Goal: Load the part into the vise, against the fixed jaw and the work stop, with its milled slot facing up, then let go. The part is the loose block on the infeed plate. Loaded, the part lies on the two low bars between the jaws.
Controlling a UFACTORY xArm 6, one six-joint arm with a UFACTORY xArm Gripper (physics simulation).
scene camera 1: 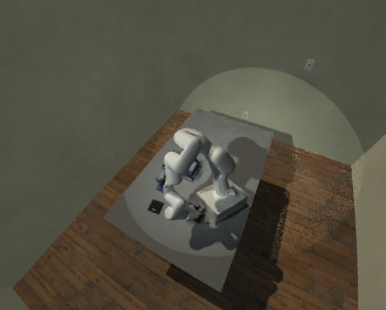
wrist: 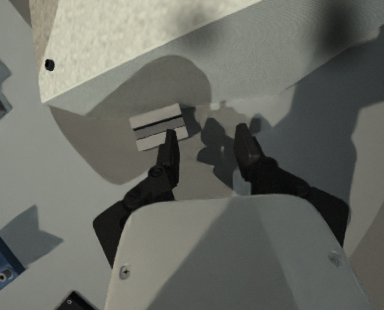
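Pixels of known places: gripper, between the fingertips: (scene camera 1: 201, 212) (wrist: 205, 138); arm's base, origin of its link: (scene camera 1: 222, 192).
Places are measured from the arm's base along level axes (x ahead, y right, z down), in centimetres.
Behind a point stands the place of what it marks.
The loose block (wrist: 159, 127) @[z 10.5, x 12.3, y -11.2 cm], pale with a grey slot band and dark line along its upper face, lies on the table close beside the robot's base. My gripper (wrist: 205, 138) @[z 6.6, x 9.7, y -16.0 cm] is open and empty. In the wrist view its left finger overlaps the block's lower right edge, and its right finger stands well to the right of the block. In scene camera 1 the gripper is low beside the base, partly hidden by the wrist, and the block cannot be made out. Blue and dark fixtures (scene camera 1: 192, 167) @[z 3.3, x 28.7, y 14.2 cm] are partly hidden behind the arm; the vise's jaws and work stop cannot be told apart.
The robot's pale base (scene camera 1: 227, 210) @[z -1.8, x -6.6, y -11.8 cm] (wrist: 115, 37) @[z 1.2, x 9.8, y -7.9 cm] stands right beyond the block. A black square plate (scene camera 1: 156, 206) @[z 12.0, x 42.1, y -22.7 cm] (wrist: 74, 302) @[z 12.1, x 38.6, y -19.3 cm] lies on the grey table (scene camera 1: 135, 200) @[z 12.9, x 59.8, y -24.6 cm]. A smaller blue fixture (scene camera 1: 160, 183) @[z 0.9, x 44.0, y -9.4 cm] stands near the table's left edge. A blue part (wrist: 10, 262) @[z 12.0, x 41.3, y -8.8 cm] shows at lower left.
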